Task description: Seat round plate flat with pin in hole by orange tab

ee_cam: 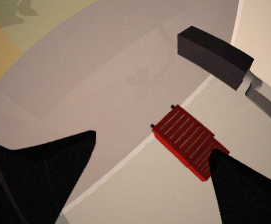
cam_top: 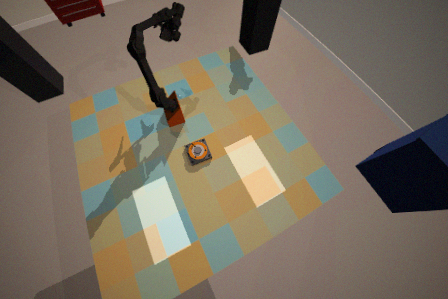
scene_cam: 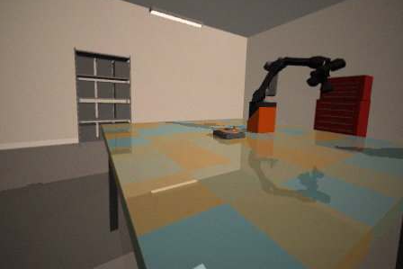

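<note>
The round plate is 71 cm ahead of my gripper tip, 6 cm to the right of it and 25 cm below it. Round my gripper tip: dark grey square base (73 cm ahead, 5 cm to the right, 26 cm below).
</note>
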